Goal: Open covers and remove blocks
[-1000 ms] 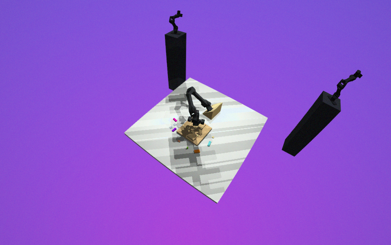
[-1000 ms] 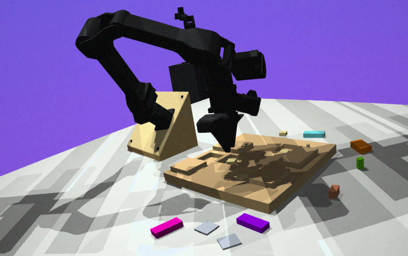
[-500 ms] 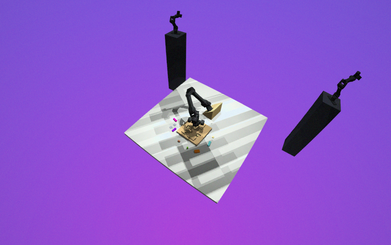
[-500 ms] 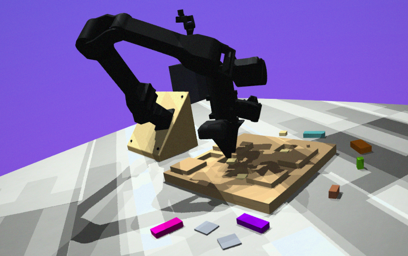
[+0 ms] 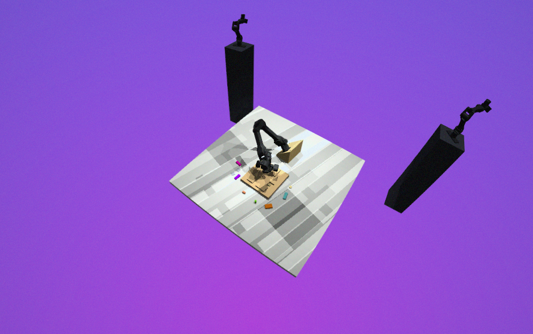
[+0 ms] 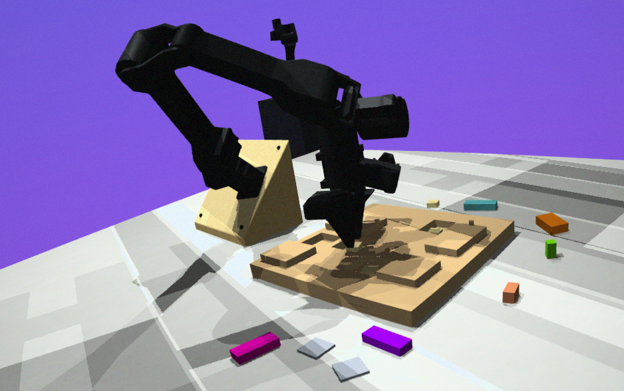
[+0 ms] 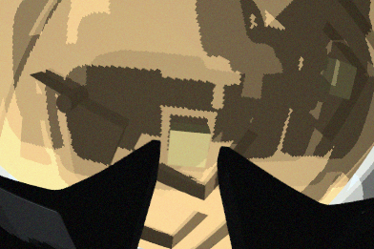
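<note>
The tan puzzle board lies 4 cm ahead of my gripper tip. The rest, counted from my gripper tip: cyan piece (25 cm to the left, 11 cm ahead, 2 cm below); magenta piece (26 cm to the right, 5 cm ahead, 2 cm below); purple piece (18 cm to the right, 18 cm ahead, 2 cm below).
</note>
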